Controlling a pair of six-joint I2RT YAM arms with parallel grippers.
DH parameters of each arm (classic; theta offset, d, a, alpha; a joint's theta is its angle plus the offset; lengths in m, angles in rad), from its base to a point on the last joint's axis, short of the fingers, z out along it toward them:
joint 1: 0 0.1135 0.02 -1.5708
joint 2: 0 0 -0.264 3.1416
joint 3: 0.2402 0 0.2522 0
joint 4: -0.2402 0 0.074 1.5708
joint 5: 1.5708 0 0 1.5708
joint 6: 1.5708 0.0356 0 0
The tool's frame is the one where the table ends.
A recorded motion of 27 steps. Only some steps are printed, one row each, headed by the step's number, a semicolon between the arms.
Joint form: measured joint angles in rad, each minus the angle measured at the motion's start. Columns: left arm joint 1, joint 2, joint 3, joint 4, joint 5, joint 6; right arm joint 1, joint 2, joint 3, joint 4, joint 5, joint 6.
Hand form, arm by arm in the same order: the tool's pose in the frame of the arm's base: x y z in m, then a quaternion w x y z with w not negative. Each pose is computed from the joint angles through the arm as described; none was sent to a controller.
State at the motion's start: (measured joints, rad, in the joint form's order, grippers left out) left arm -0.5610 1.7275 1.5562 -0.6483 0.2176 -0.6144; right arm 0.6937 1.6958 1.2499 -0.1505 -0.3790 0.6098
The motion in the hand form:
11: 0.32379 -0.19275 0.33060 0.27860 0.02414 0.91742 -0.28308; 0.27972 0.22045 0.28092 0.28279 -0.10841 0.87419 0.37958
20: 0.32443 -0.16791 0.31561 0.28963 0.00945 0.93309 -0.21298; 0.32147 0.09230 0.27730 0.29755 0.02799 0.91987 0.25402
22: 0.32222 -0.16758 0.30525 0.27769 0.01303 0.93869 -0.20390; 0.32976 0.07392 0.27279 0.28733 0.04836 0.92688 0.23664
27: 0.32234 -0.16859 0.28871 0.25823 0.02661 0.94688 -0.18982; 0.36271 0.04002 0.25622 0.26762 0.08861 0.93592 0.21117
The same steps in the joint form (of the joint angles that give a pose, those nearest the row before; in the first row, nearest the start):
11: 0.0446 -0.0469 0.0072 -0.0118 0.0019 0.0584; -0.0603 -0.1289 -0.0564 -0.1034 0.0317 -0.0446
20: 0.0950 -0.0763 -0.0633 -0.0366 -0.0984 0.1232; -0.4459 -0.1671 -0.0466 -0.3384 0.0752 -0.1797
22: 0.0927 -0.0763 -0.0954 -0.0366 -0.1022 0.1320; -0.5047 -0.1396 -0.0248 -0.3781 0.0751 -0.2030
27: 0.0904 -0.0584 -0.1274 -0.0385 -0.1019 0.1614; -0.6134 -0.0084 0.0679 -0.4166 0.0706 -0.2388

